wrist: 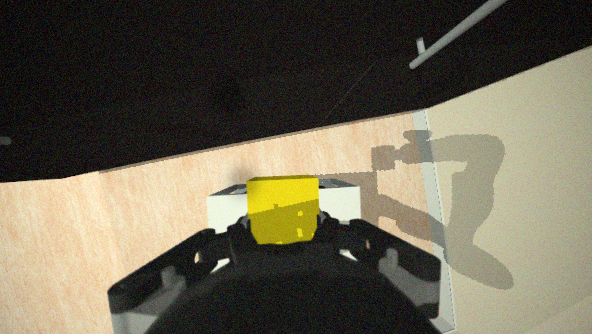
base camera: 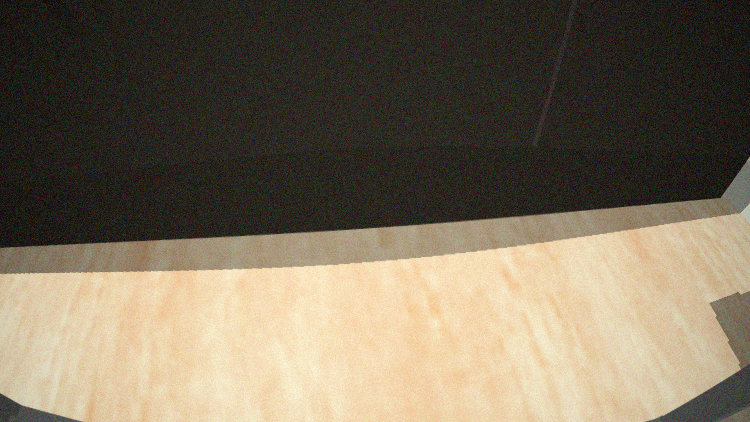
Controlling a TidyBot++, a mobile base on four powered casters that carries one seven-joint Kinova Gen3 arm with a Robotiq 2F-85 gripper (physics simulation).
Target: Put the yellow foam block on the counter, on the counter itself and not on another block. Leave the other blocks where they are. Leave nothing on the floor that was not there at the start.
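Places are measured from the arm's base along level axes (x ahead, y right, z down), in millimetres.
Pixels of known places: gripper, fingertip midpoint: (wrist: 284,218).
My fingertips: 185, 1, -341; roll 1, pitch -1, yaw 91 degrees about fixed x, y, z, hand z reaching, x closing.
Note:
Behind a point stands the place of what it marks, as x, y, z.
The yellow foam block (wrist: 283,200) @[210, 2, -369] is held between the fingertips of my gripper (wrist: 284,218) @[185, 1, -341] in the wrist view, up in front of the white mobile base. My gripper is shut on it. Part of the block is in shadow. The counter top does not show in either view, and the other blocks do not show. The gripper does not show in the base camera view.
A dark cabinet front (base camera: 314,115) @[374, -26, 210] (wrist: 200,75) @[363, -100, -287] stands ahead, with a grey bar handle (wrist: 455,35) @[376, 205, -343] at the upper right of the wrist view. A beige wall (wrist: 540,175) @[156, 848, -75] with a pale baseboard stands at the right. Wooden floor (base camera: 367,335) @[304, 23, 396] (wrist: 60,240) @[-119, -1285, 397] lies below.

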